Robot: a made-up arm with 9 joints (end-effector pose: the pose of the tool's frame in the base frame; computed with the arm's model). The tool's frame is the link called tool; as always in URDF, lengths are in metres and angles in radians.
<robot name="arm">
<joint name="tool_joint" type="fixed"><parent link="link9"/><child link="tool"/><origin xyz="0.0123 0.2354 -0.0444"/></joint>
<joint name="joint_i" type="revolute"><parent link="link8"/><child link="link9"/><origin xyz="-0.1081 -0.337 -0.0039"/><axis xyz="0 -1 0"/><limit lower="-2.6" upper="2.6"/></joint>
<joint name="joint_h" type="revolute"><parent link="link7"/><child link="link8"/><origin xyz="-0.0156 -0.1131 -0.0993"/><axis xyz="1 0 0"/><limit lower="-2.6" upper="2.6"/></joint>
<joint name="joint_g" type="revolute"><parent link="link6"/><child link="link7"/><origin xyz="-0.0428 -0.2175 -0.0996"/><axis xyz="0 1 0"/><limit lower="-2.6" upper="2.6"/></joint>
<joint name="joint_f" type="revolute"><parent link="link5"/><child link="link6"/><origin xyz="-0.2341 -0.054 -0.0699"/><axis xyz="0 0 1"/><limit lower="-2.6" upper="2.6"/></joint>
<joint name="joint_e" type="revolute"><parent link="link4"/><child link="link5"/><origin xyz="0.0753 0.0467 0.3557"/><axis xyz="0 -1 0"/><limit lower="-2.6" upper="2.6"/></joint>
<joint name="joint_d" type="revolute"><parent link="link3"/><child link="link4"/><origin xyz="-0.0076 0.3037 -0.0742"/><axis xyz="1 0 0"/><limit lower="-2.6" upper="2.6"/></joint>
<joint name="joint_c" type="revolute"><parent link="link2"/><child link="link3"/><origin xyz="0.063 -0.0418 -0.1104"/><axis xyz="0 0 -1"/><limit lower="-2.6" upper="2.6"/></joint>
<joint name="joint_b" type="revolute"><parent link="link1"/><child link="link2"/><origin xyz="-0.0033 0.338 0.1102"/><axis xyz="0 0 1"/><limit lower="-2.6" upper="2.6"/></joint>
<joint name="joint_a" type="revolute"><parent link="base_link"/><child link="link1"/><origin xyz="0 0 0.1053"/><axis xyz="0 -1 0"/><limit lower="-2.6" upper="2.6"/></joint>
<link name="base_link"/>
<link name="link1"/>
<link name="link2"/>
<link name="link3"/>
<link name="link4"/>
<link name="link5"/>
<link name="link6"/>
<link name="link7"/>
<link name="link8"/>
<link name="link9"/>
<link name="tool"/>
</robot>
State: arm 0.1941 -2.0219 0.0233 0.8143 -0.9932 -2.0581 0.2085 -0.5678 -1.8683
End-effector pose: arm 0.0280 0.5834 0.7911 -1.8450 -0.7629 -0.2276
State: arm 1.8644 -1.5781 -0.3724 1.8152 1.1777 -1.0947 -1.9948 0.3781 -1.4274
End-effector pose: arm 0.1796 0.3978 0.7457 -2.2085 0.3113 0.5238
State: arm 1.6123 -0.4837 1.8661 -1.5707 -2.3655 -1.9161 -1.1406 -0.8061 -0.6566
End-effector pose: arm 0.2275 -0.8672 0.8903 -1.2940 2.3088 0.7580
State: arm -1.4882 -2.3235 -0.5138 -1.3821 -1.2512 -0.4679 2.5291 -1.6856 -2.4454
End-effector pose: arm 0.4077 0.2140 -0.6255 -2.3184 0.2356 -0.8279
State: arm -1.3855 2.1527 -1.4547 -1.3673 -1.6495 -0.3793 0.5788 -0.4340 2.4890
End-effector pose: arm 0.5153 -0.5607 -0.3165 1.4855 -2.1143 1.3162
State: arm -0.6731 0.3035 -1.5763 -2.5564 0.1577 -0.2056 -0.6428 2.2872 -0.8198
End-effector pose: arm -0.1601 -0.0297 0.3683 -0.9472 0.5394 2.5433
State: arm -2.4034 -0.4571 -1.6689 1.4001 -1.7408 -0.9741 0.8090 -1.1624 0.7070
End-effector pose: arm -0.5515 0.0790 -0.3430 -1.7977 -0.3997 -1.3076
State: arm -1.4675 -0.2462 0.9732 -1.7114 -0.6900 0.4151 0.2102 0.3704 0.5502
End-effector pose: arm 0.3896 0.7787 -0.3792 -1.8607 2.1603 -0.4986
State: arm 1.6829 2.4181 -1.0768 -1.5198 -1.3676 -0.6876 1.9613 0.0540 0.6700
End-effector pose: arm -0.2811 -0.7174 0.5690 -1.1957 -2.0091 -0.2058
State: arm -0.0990 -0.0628 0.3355 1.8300 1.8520 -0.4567 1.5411 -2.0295 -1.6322
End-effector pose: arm 0.3499 0.5952 -0.2395 0.7668 1.6419 -0.3611
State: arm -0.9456 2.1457 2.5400 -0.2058 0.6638 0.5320 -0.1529 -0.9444 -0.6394
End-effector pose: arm 0.0814 0.2557 0.1407 -1.3476 0.5972 0.1158
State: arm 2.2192 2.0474 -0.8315 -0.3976 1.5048 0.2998 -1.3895 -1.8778 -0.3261
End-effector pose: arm 0.0526 0.4831 -0.2731 0.7608 -1.6660 2.1887
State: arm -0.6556 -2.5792 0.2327 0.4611 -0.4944 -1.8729 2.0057 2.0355 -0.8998
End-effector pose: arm 0.5446 0.2322 0.3746 0.0003 2.2106 -0.8366
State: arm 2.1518 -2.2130 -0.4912 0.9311 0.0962 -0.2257 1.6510 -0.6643 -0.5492
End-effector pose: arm 0.3004 0.6982 0.0750 0.7577 -0.9300 1.0282
